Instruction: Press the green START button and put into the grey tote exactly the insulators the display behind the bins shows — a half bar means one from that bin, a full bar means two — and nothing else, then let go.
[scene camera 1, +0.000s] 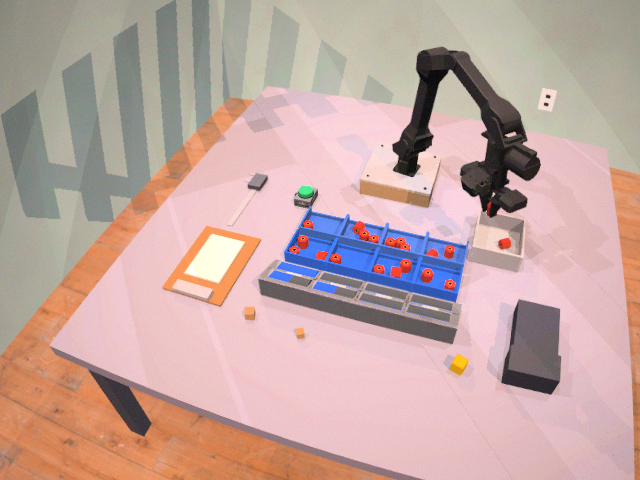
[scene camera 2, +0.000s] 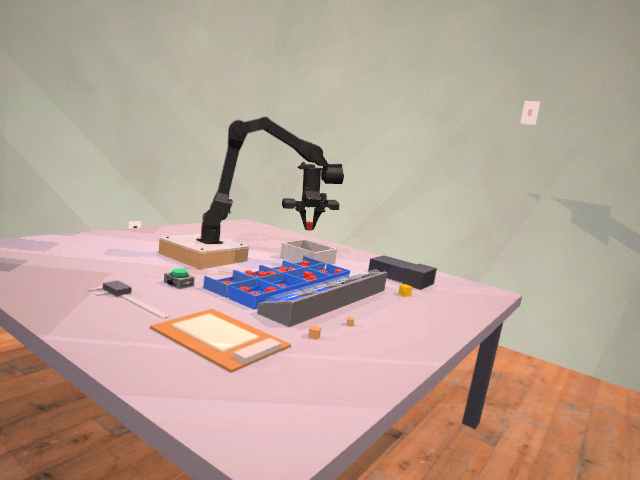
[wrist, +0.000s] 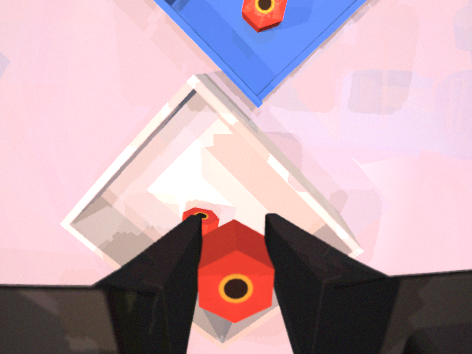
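My gripper (scene camera 1: 491, 209) (scene camera 2: 309, 226) (wrist: 233, 225) is shut on a red hexagonal insulator (wrist: 235, 310), high over the grey tote (scene camera 1: 496, 258) (scene camera 2: 292, 252) (wrist: 130, 154). Another red insulator (scene camera 1: 504, 243) (wrist: 194, 216) lies on its side in the tote. The blue bins (scene camera 1: 355, 258) (scene camera 2: 216, 285) (wrist: 259, 87) hold several red insulators, some upright, some lying. On the display (scene camera 1: 361, 310) (scene camera 2: 336, 301), the leftmost panel shows a full blue bar above a half one; the second panel's lower bar is half blue. The other bars look grey, with glare. The green START button (scene camera 1: 305, 191) (scene camera 2: 179, 272) stands beyond the bins' far left corner.
A black block (scene camera 1: 535, 341) (scene camera 2: 403, 272) lies right of the display, near a yellow cube (scene camera 1: 459, 364) (scene camera 2: 405, 290). Two small orange cubes (scene camera 1: 249, 313) (scene camera 1: 299, 333) lie before the display. An orange clipboard (scene camera 1: 173, 281) (scene camera 2: 232, 364) and a caliper-like tool (scene camera 1: 257, 181) (scene camera 2: 116, 287) lie left.
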